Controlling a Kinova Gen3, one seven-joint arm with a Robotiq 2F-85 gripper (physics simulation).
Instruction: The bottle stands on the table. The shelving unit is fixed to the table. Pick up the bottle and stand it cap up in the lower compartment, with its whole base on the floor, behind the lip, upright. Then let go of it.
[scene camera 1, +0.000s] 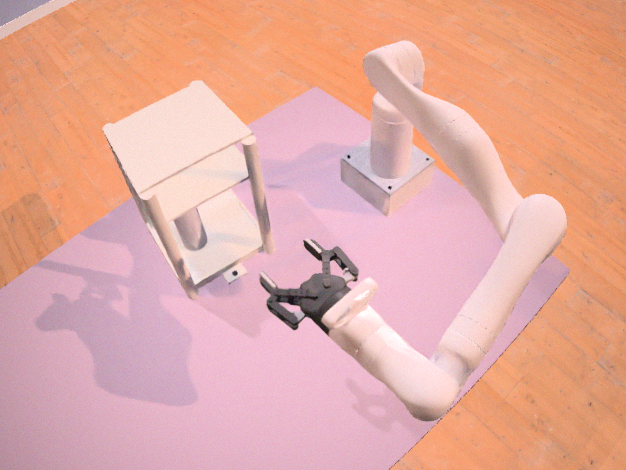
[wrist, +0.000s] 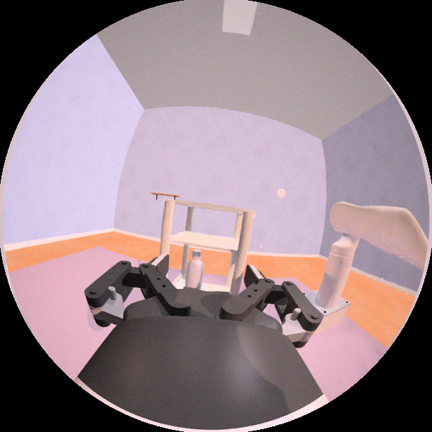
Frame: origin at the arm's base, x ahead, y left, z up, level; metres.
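Seen in the pictures: gripper, fingertip midpoint: (scene camera 1: 283, 258); arm's base at its link origin: (scene camera 1: 389, 164).
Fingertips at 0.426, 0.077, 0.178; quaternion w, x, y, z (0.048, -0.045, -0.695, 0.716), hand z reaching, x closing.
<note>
Pixels of each thing's top centre, then the offset from my fingertips to it, as dx, dy, dz. "spot": a spot on its surface instead. Level surfaces: height alone.
- pale bottle at its top centre: (scene camera 1: 176, 191) -0.008, -0.315, -0.067
- shelving unit at a spot on its surface: (scene camera 1: 258, 197) spot: -0.100, -0.167, -0.065
- compartment floor at its surface level: dz -0.240
- unit's front left post at its top centre: (scene camera 1: 147, 193) +0.086, -0.224, +0.077
- small bracket at a spot on its surface: (scene camera 1: 235, 273) spot: -0.011, -0.186, -0.253
- pink table at its surface level: dz -0.261
The pale bottle (scene camera 1: 191, 231) (wrist: 195, 272) stands upright, cap up, in the lower compartment of the shelving unit (scene camera 1: 258, 197) (wrist: 244, 250). In the scene view its base rests on the compartment floor (scene camera 1: 230, 227), back from the front edge, and the middle shelf hides its top. In the wrist view its cap shows below the middle shelf, and my gripper hides its base. My gripper (scene camera 1: 288, 262) (wrist: 206, 268) is open and empty. It is outside the unit, in front of its open side and apart from the bottle, with its fingers pointing toward the unit.
The unit's front left post (scene camera 1: 171, 247) (wrist: 166, 230) and front right post flank the opening. A small bracket (scene camera 1: 235, 273) with a dark hole sits at the unit's front foot. The robot's base block (scene camera 1: 386, 194) (wrist: 327, 312) stands to the right of the unit on the pink table (scene camera 1: 303, 394).
</note>
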